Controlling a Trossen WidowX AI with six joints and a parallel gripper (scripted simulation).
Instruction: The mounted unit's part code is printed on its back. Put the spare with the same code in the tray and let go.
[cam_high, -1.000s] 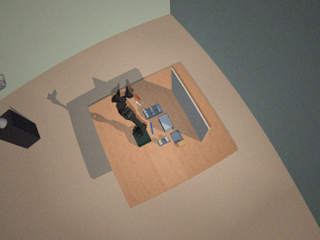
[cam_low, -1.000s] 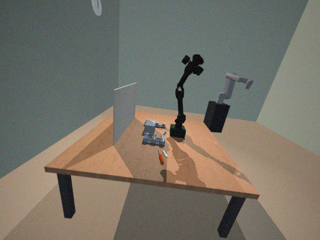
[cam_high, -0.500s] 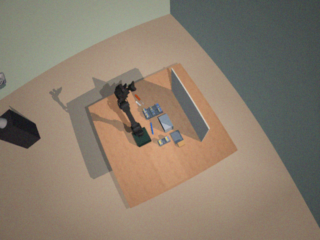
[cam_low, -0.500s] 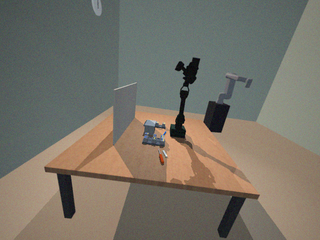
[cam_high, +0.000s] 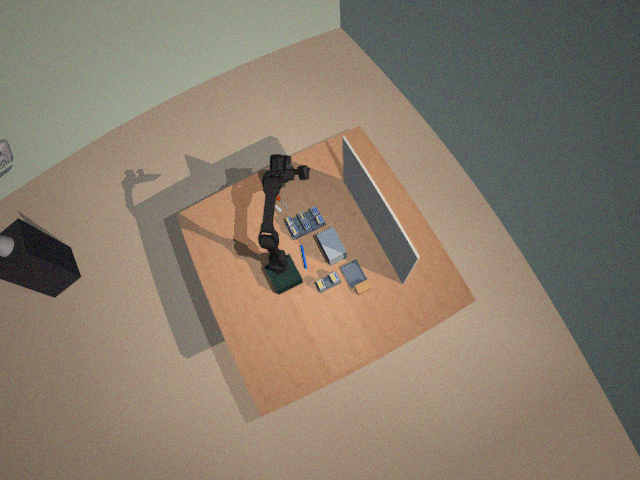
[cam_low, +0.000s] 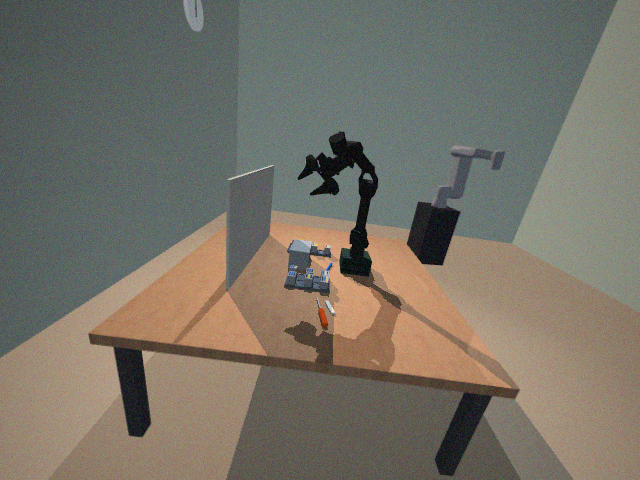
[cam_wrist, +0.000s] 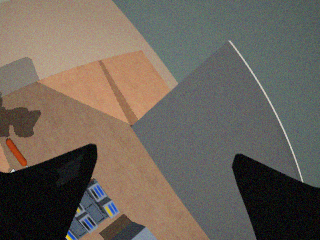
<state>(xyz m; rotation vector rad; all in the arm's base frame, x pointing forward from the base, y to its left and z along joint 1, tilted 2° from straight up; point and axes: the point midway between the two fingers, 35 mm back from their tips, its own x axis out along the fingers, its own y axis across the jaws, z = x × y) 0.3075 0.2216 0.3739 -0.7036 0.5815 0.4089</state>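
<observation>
Now: gripper tip 14 cm past the grey spare, 1 cm to the left of it and 40 cm above it. The rest, counted from my gripper tip: tall grey panel 21 cm ahead, 31 cm to the right, 23 cm below; blue pen 19 cm behind, 21 cm to the right, 44 cm below; grey mounted unit 4 cm behind, 26 cm to the right, 40 cm below.
</observation>
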